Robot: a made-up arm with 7 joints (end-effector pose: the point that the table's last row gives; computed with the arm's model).
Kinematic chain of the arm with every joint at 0, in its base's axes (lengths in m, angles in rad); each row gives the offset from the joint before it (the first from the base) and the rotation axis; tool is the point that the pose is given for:
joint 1: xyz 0 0 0.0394 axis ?
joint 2: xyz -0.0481 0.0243 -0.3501 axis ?
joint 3: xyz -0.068 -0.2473 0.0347 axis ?
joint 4: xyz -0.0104 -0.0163 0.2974 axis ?
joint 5: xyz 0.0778 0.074 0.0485 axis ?
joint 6: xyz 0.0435 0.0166 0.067 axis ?
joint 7: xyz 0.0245 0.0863 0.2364 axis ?
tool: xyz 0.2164 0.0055 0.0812
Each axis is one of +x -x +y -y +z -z.
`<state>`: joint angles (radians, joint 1 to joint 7).
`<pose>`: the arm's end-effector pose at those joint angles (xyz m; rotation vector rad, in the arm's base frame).
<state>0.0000 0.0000 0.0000 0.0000 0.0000 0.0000 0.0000</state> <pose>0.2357 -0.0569 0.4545 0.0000 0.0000 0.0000</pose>
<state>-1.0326 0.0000 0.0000 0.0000 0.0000 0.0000 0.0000</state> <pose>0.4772 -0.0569 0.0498 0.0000 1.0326 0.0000</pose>
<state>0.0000 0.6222 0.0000 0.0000 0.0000 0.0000 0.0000</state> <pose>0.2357 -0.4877 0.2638 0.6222 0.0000 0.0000</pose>
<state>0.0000 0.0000 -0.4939 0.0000 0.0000 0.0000 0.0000</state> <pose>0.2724 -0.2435 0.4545 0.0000 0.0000 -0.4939</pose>
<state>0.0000 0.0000 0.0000 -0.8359 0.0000 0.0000 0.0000</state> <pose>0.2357 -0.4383 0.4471 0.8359 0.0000 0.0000</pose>
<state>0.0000 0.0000 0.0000 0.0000 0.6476 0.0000 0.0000</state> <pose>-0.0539 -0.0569 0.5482 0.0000 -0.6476 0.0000</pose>
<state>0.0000 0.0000 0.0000 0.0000 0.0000 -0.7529 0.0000</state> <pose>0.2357 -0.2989 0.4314 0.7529 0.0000 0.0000</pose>
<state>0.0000 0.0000 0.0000 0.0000 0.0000 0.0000 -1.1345</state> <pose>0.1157 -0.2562 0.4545 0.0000 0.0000 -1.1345</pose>
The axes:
joint 1: -y
joint 2: +x
joint 3: +z
joint 4: -x
joint 5: -y
joint 6: -x
joint 7: +z

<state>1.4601 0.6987 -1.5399 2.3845 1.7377 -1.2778 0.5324</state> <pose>0.1088 -0.0844 0.1624 -0.2569 -0.7620 1.2159</pose>
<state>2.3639 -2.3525 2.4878 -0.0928 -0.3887 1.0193 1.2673</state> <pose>0.5594 0.6590 -0.1922 -0.8108 1.9441 0.7629</pose>
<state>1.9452 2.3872 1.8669 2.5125 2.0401 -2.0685 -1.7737</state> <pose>0.6957 -0.1043 -0.0722 -0.3730 2.6099 -0.6053</pose>
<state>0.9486 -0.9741 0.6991 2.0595 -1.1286 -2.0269 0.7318</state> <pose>0.0172 0.5361 0.1253 -1.2110 -1.0981 0.0988</pose>
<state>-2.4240 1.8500 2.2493 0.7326 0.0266 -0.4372 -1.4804</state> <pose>-0.2601 -0.5964 0.7769 0.8981 0.8094 -1.5993</pose>
